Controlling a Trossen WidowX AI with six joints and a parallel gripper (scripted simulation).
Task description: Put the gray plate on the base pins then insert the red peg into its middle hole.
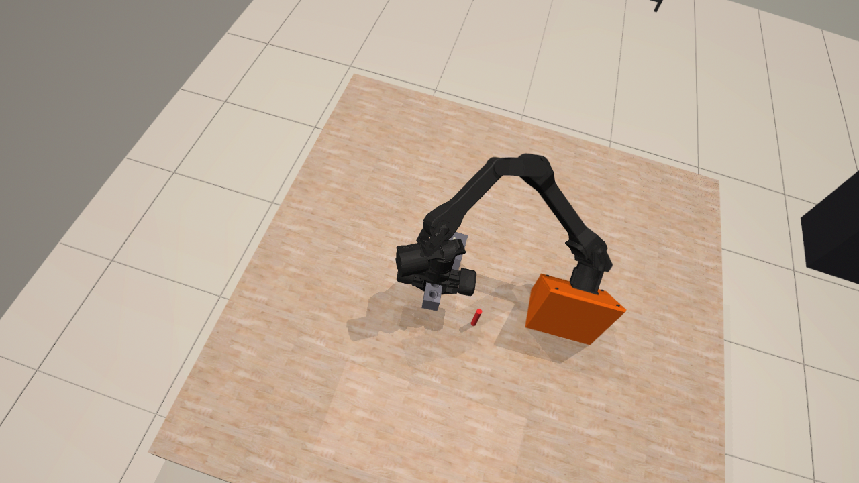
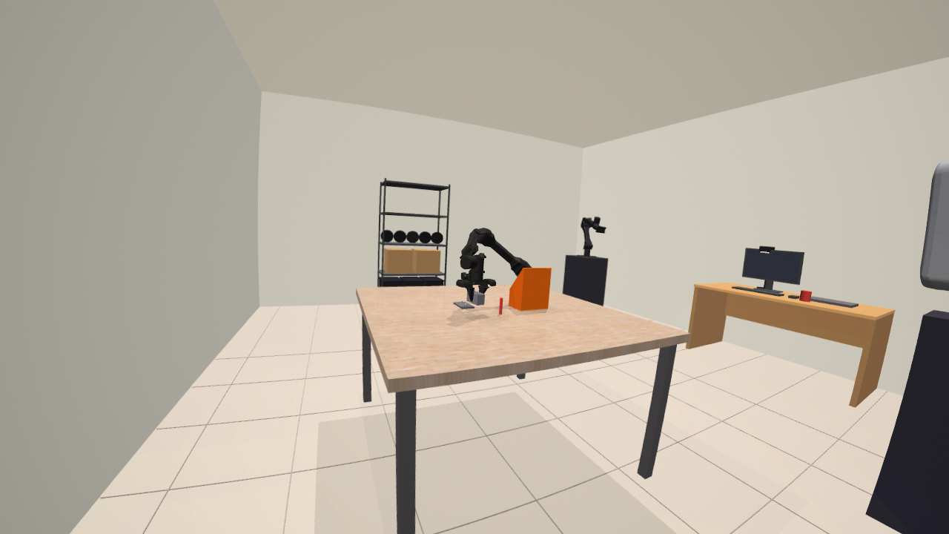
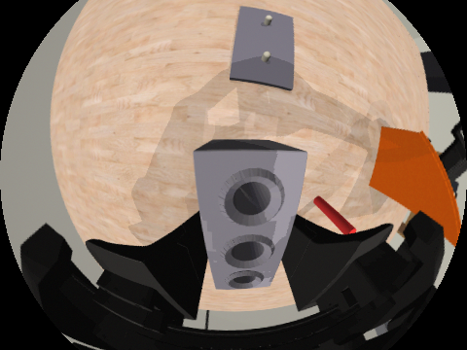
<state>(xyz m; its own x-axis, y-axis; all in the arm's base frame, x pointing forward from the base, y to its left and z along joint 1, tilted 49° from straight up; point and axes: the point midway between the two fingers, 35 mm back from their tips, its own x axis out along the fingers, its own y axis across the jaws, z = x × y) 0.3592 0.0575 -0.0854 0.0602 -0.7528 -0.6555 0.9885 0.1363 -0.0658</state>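
My gripper tip is now 13 cm past the red peg, 2 cm to the right of it and 2 cm above it. From my gripper tip the other things lie so: gray plate (3 cm above).
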